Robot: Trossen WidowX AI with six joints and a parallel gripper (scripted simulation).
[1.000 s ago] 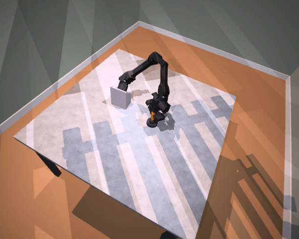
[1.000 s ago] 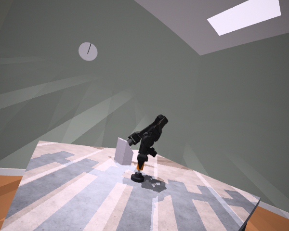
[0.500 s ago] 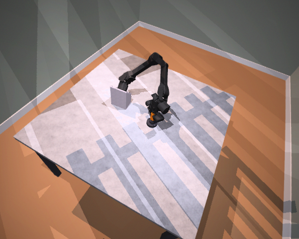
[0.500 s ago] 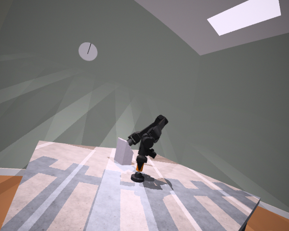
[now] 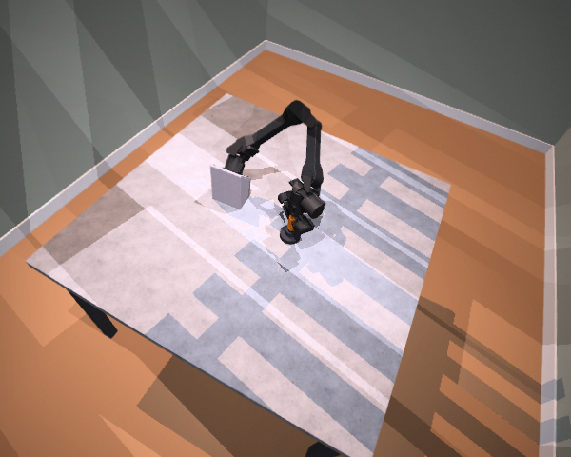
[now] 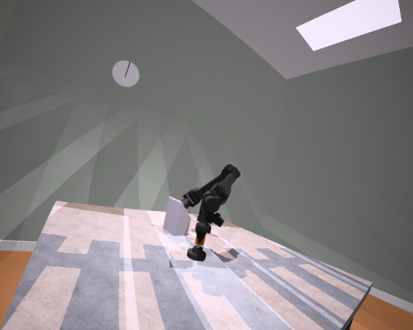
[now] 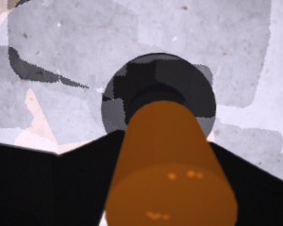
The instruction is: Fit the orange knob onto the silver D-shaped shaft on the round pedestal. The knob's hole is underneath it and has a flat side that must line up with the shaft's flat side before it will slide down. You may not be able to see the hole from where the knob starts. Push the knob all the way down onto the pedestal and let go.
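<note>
Now: the round pedestal 40 mm below my gripper tip. Also, from my gripper tip: orange knob 30 mm above.
</note>
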